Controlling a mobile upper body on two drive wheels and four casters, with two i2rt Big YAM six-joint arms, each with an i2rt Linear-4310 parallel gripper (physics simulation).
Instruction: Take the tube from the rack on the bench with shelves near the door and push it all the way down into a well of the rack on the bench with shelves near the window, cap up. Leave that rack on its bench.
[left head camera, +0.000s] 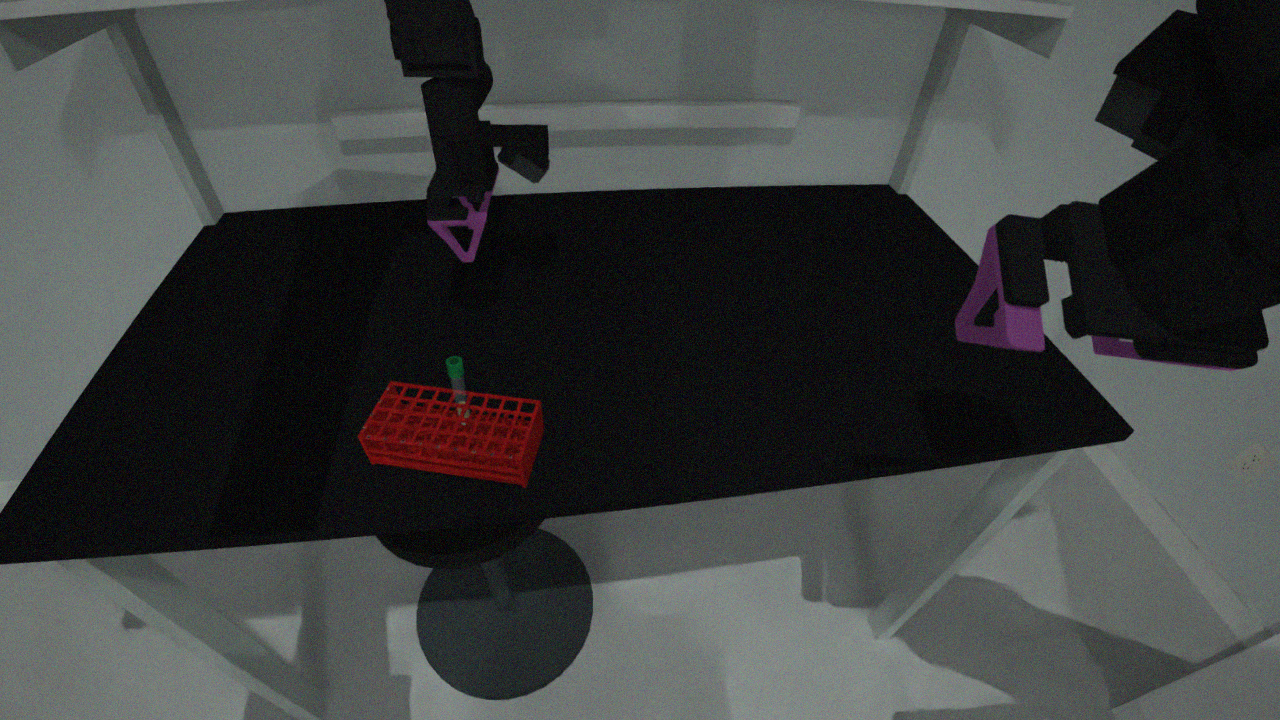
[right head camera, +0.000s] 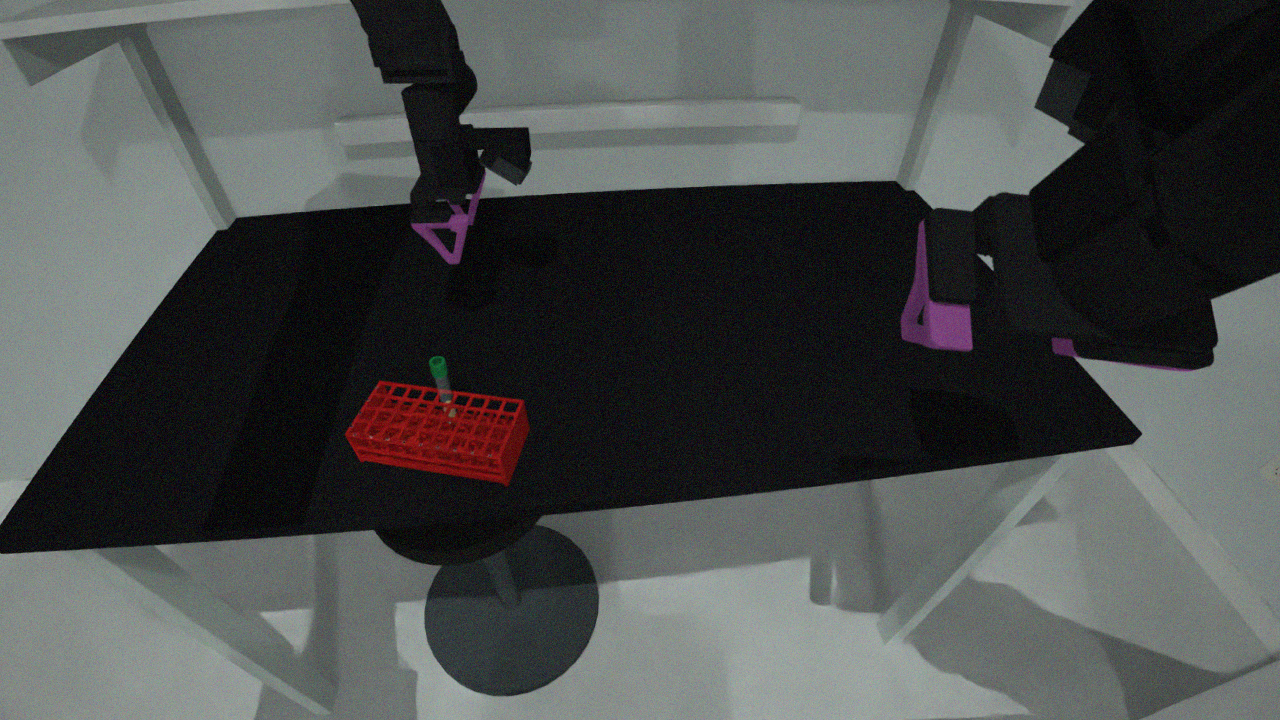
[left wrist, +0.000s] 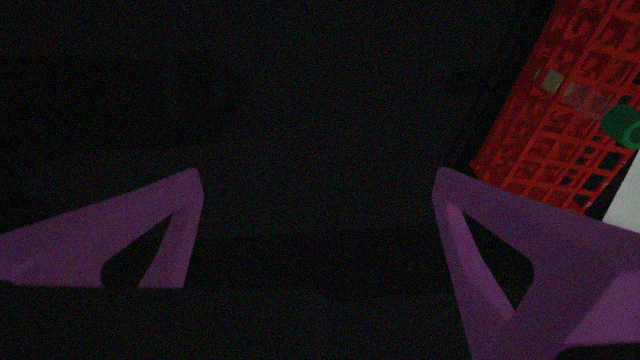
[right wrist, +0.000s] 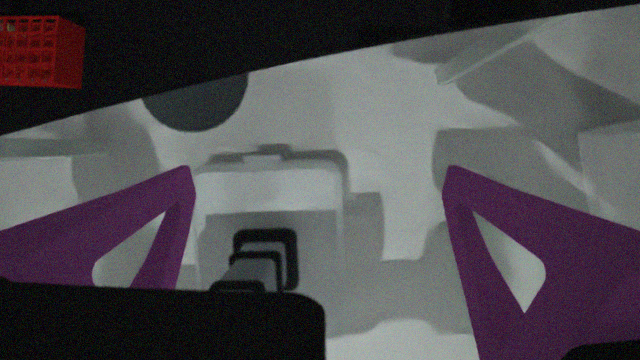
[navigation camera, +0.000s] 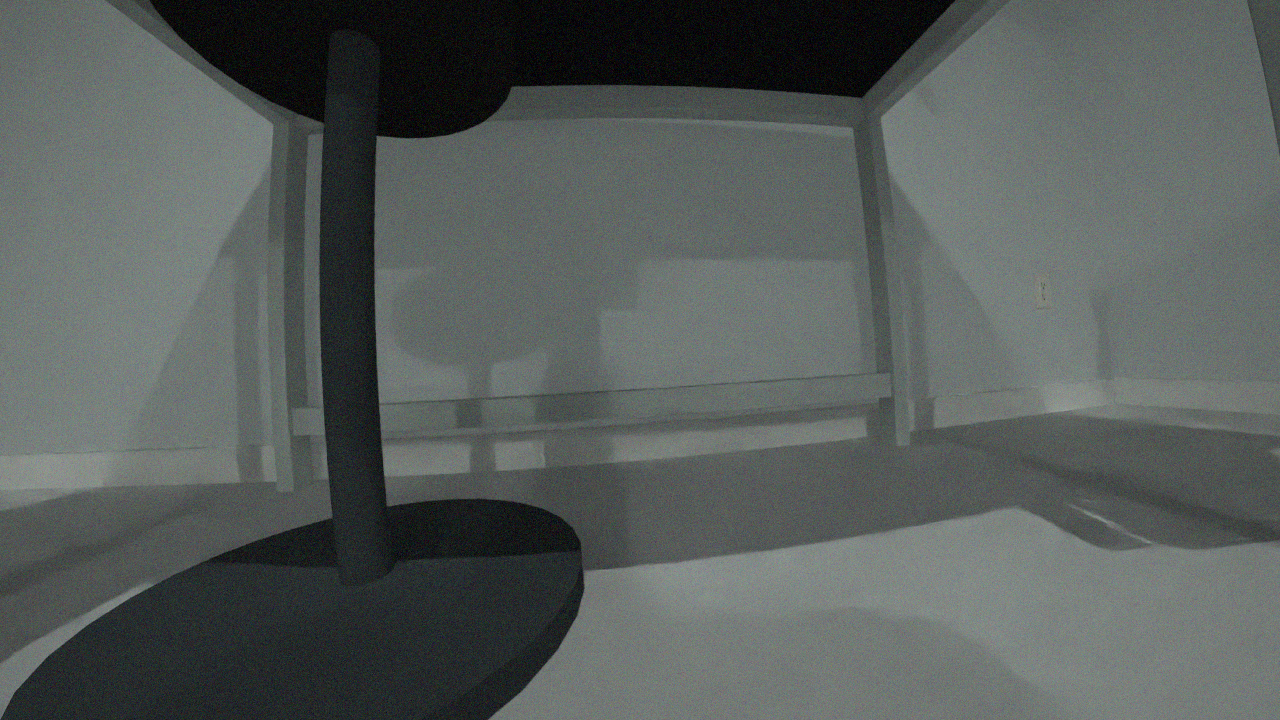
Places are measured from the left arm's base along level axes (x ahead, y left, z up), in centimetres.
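Where they show: left gripper, fingertip midpoint: (left head camera: 473, 241) (right head camera: 461, 243) (left wrist: 317, 181); right gripper, fingertip midpoint: (left head camera: 1027, 337) (right head camera: 980, 336) (right wrist: 318, 179).
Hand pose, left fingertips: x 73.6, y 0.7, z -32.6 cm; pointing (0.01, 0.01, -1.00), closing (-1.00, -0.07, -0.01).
Things, the pixels of their centre, and the offset from my left fingertips. Level surfaces: height alone.
- tube with a green cap, body centre: (left wrist: 580, 97) (left head camera: 460, 394) (right head camera: 445, 393) dx -17.6, dy -0.5, dz -10.6 cm
- red rack at the middle of its body: (left wrist: 588, 89) (left head camera: 455, 432) (right head camera: 441, 431) (right wrist: 13, 53) dx -20.9, dy +0.0, dz -14.1 cm
- black bench top at its surface level: dz -17.0 cm
A tube with a green cap (left head camera: 454, 366) (right head camera: 437, 366) (left wrist: 618, 124) stands cap up in a well of the red rack (left head camera: 444, 460) (right head camera: 429, 460) (left wrist: 502, 145) (right wrist: 70, 57), its upper part sticking out above the grid. The rack is on the black bench top (left head camera: 716, 313) (right head camera: 698, 313), near its front edge. My left gripper (left head camera: 474, 231) (right head camera: 462, 228) (left wrist: 317, 181) is open and empty, above the bench behind the rack; the rack lies to the right in the left wrist view. My right gripper (left head camera: 1065, 344) (right head camera: 1011, 345) (right wrist: 318, 179) is open and empty over the bench's right end. Whether this is the door or window bench I cannot tell.
A round stool (left head camera: 501, 635) (right head camera: 510, 626) (navigation camera: 350, 268) stands below the bench's front edge, partly under it. Pale uprights (left head camera: 165, 134) (right head camera: 170, 134) rise at the bench's back corners, with a shelf edge along the top. A pale crossbar runs behind the bench.
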